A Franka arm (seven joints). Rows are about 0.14 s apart.
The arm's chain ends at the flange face. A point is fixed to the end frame.
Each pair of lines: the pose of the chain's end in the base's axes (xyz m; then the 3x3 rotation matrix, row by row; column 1 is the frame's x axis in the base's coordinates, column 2 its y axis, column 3 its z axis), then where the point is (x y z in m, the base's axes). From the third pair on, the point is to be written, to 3 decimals.
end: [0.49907 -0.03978 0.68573], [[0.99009 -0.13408 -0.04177], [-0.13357 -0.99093 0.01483], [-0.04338 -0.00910 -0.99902]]
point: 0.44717 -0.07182 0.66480
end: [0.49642 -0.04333 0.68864], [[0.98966 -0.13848 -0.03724], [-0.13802 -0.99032 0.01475], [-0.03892 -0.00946 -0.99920]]
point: 0.44447 -0.07514 0.66749
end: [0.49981 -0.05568 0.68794], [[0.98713 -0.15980 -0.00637], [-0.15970 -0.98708 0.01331], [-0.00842 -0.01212 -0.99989]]
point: 0.448 -0.086 0.665
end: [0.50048 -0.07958 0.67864], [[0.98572 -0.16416 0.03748], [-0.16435 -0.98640 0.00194], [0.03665 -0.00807 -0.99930]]
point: 0.449 -0.110 0.654
